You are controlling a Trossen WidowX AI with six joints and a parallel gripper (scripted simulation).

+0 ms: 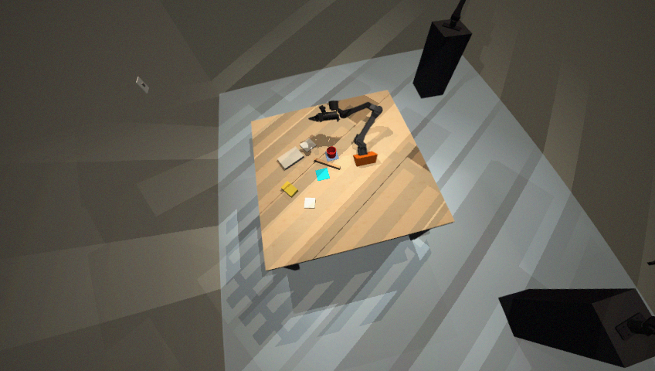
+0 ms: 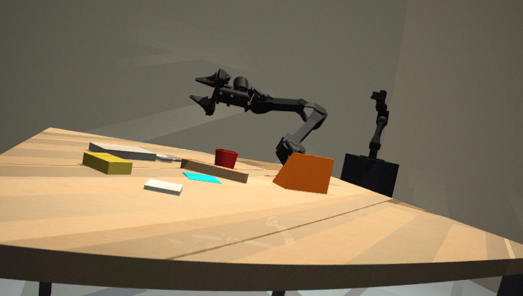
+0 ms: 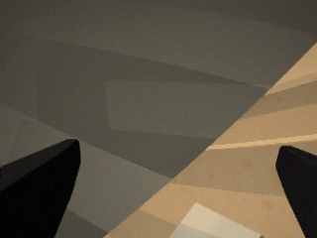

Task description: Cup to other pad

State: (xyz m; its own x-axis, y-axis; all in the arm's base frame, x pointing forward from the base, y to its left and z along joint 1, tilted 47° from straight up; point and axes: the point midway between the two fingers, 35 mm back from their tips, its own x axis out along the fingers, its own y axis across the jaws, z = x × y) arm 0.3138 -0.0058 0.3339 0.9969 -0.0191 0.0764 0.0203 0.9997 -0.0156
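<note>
My gripper tip is now 220 mm above the dark red cup, 180 mm to the right of it and 120 mm past it. Round my gripper tip: light blue pad: 270 mm below, 180 mm to the left, 120 mm behind; grey slab: 250 mm below, 210 mm ahead, 130 mm to the left; small white tile: 260 mm below, 50 mm ahead, 40 mm to the left.
</note>
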